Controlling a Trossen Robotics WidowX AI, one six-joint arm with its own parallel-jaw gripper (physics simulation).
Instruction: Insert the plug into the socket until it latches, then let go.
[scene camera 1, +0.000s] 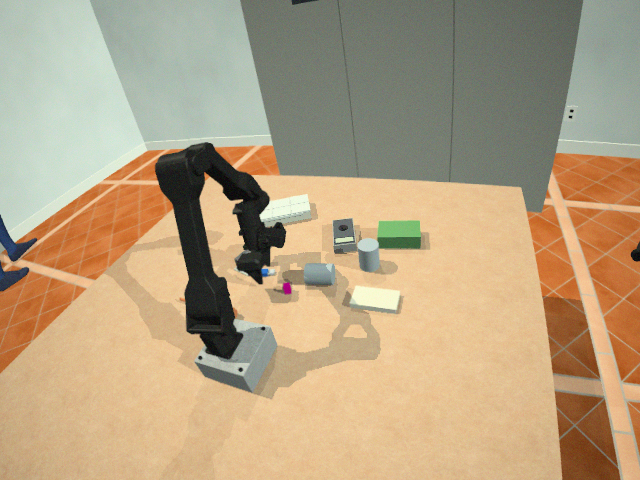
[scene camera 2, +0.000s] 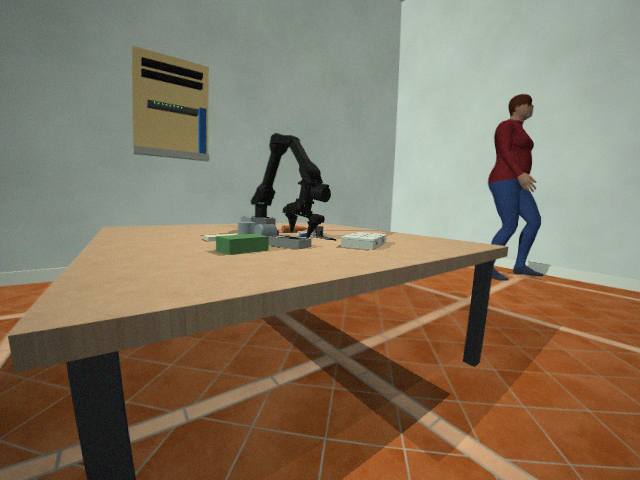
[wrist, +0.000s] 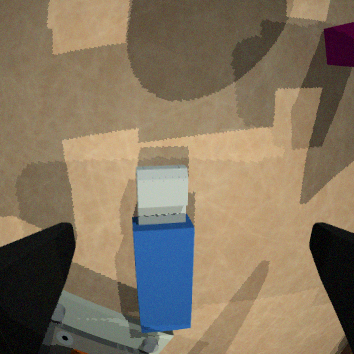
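Seen in the pictures: gripper, fingertip midpoint: (scene camera 1: 264, 274) (scene camera 2: 299, 234) (wrist: 195, 237); arm's base, link origin: (scene camera 1: 224, 343) (scene camera 2: 260, 217).
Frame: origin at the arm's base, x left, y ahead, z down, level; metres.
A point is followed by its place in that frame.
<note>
The blue plug (scene camera 1: 265, 272) {x 0.053, y 0.273, z 0.052 m} (scene camera 2: 303, 235) {x 0.061, y 0.288, z 0.058 m} (wrist: 164, 277) {x 0.069, y 0.275, z 0.052 m} lies on the table with its pale grey tip (wrist: 162, 187) {x 0.038, y 0.284, z 0.054 m} free and pointing up in the wrist view. My gripper (scene camera 1: 264, 273) {x 0.053, y 0.267, z 0.056 m} (scene camera 2: 301, 233) {x 0.053, y 0.267, z 0.056 m} (wrist: 195, 237) {x 0.053, y 0.267, z 0.056 m} is open and empty. Its fingers stand wide on either side of the plug, touching neither side. A pale grey-green fixture (wrist: 95, 312) {x 0.098, y 0.295, z 0.060 m} with round posts shows at the lower left of the wrist view, near the plug's rear end and partly hidden by the left finger. I cannot tell whether it is the socket's mount. The socket opening is not clearly visible.
A magenta cube (scene camera 1: 287, 288) {x -0.039, y 0.221, z 0.044 m} (wrist: 341, 47) {x -0.030, y 0.234, z 0.054 m} and a lying grey cylinder (scene camera 1: 319, 273) {x -0.116, y 0.263, z 0.017 m} are near the gripper. Beyond are an upright cylinder (scene camera 1: 368, 255) {x -0.223, y 0.340, z 0.007 m}, a grey box with a round dark mark (scene camera 1: 344, 235) {x -0.121, y 0.452, z 0.039 m}, a green block (scene camera 1: 399, 236) {x -0.282, y 0.452, z 0.024 m} (scene camera 2: 241, 243) {x -0.294, y 0.531, z 0.037 m}, a white box (scene camera 1: 286, 209) {x 0.110, y 0.551, z 0.030 m} (scene camera 2: 363, 240) {x 0.061, y 0.628, z 0.036 m} and a cream slab (scene camera 1: 375, 299) {x -0.263, y 0.234, z 0.049 m}.
</note>
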